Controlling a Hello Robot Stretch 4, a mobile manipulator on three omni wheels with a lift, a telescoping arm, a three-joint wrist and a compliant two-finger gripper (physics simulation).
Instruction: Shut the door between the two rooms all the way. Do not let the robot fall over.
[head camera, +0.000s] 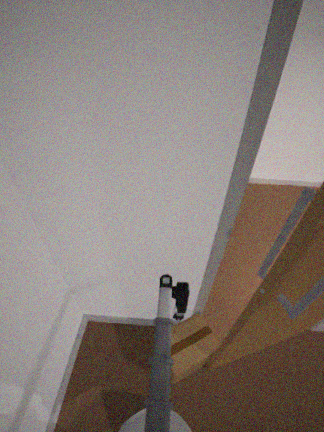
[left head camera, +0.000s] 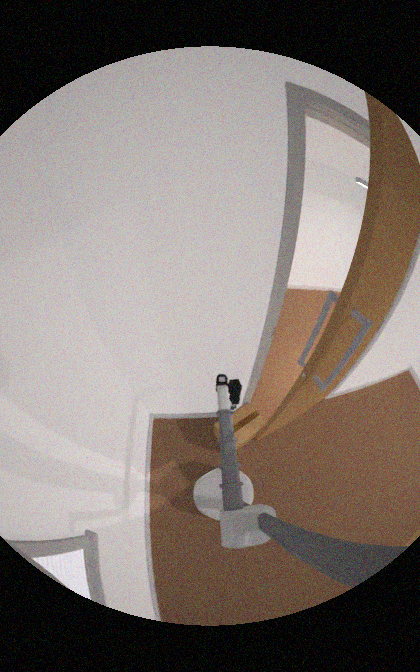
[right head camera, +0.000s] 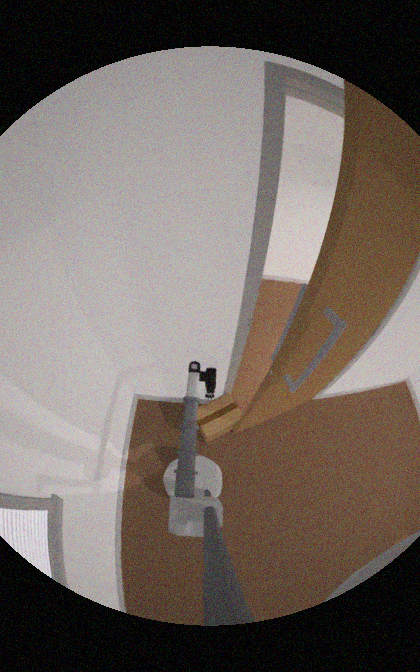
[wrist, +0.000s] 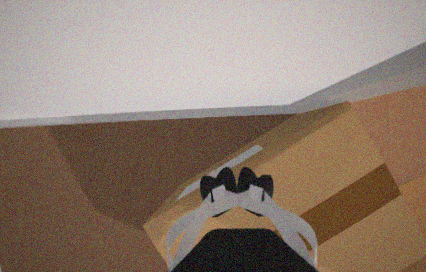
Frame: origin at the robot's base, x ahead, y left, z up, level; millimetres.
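Where they show: gripper, fingertip midpoint: (head camera: 178, 318) (left head camera: 231, 408) (right head camera: 209, 396) (wrist: 236, 182).
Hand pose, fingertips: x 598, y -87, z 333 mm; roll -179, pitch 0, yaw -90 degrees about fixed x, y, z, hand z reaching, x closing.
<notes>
After its pixels a point has its place.
The brown door (head camera: 270, 320) {x 470, y -464, z 667 mm} (left head camera: 390, 200) {x 447, y -401, z 1631 mm} (right head camera: 370, 200) {x 444, y -394, z 1579 mm} stands open at the right, with a wide gap to the left post of the grey door frame (head camera: 250, 135) {x 682, y -217, z 1361 mm} (left head camera: 295, 200) {x 683, y -230, z 1542 mm} (right head camera: 270, 150) {x 682, y -221, z 1656 mm}. A grey bar handle (head camera: 307, 301) {x 372, y -395, z 1025 mm} (left head camera: 346, 355) {x 376, y -392, z 1139 mm} (right head camera: 320, 357) {x 369, y -399, z 1151 mm} is on its near face. A tan cardboard box (head camera: 187, 365) {x 377, y -145, z 250 mm} (left head camera: 247, 432) {x 428, y -194, z 251 mm} (right head camera: 220, 425) {x 410, y -175, z 250 mm} (wrist: 320, 175) {x 588, y -195, z 250 mm} with a dark stripe lies at the foot of the opening, close to the door's lower free corner. My gripper (head camera: 178, 317) {x 598, y -87, z 333 mm} (left head camera: 233, 407) {x 598, y -87, z 333 mm} (right head camera: 210, 396) {x 598, y -87, z 333 mm} (wrist: 236, 182) {x 598, y -87, z 333 mm} is shut, with its tips nearly together, above the box's left part. Contact with the box cannot be told.
A pale wall (head camera: 125, 150) {x 689, y 150, z 1295 mm} (left head camera: 175, 200) {x 689, y 146, z 1519 mm} (right head camera: 150, 200) {x 690, y 126, z 1479 mm} rises behind the gripper and meets another at the left. A window (left head camera: 62, 570) (right head camera: 25, 540) is in the left wall. Brown floor (left head camera: 340, 475) {x -123, y -1047, z -28 mm} (right head camera: 310, 475) {x -58, y -984, z -28 mm} extends to the right of my base (left head camera: 207, 490) {x 33, y 105, z 187 mm} (right head camera: 212, 475) {x 48, y -132, z 186 mm}.
</notes>
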